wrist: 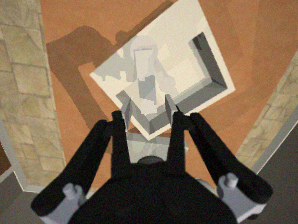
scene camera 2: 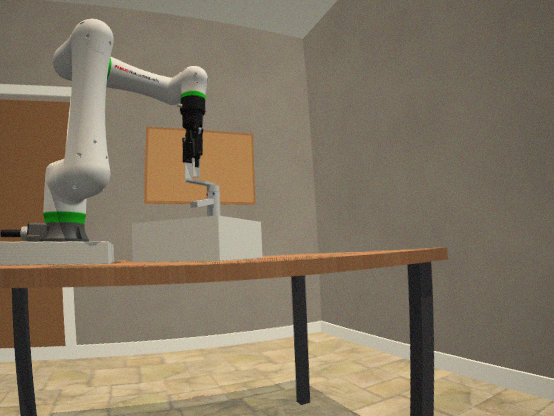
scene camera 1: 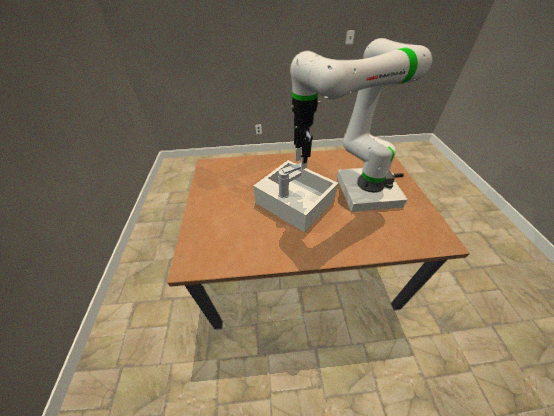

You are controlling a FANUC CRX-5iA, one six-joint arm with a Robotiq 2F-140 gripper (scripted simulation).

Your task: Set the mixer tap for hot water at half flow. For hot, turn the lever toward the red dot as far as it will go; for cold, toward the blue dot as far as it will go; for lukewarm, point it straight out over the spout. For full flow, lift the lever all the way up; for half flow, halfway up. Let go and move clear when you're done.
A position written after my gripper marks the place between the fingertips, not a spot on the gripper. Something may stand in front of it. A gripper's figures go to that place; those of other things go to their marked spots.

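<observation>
There is a mixer tap (wrist: 161, 76) 0.29 m from the lens, and my gripper (wrist: 148, 102) is 0.22 m from the lens.
</observation>
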